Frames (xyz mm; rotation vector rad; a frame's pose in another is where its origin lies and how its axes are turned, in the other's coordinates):
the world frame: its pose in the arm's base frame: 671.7 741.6 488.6 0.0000 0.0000 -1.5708
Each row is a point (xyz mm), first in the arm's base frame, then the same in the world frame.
Working: the arm's base frame: its pose in the world frame: 741.6 -671.7 -488.6 0.0000 0.0000 1.5708

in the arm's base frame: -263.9 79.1 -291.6
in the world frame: 662.5 -935.6 -780.2
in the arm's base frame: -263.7 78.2 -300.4
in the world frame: 663.4 -935.4 -789.0
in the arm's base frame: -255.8 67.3 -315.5
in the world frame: 674.3 -927.5 -804.1
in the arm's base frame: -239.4 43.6 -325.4
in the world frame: 698.0 -911.1 -814.0
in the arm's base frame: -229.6 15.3 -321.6
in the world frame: 726.3 -901.3 -810.2
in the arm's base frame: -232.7 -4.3 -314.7
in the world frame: 745.9 -904.4 -803.3
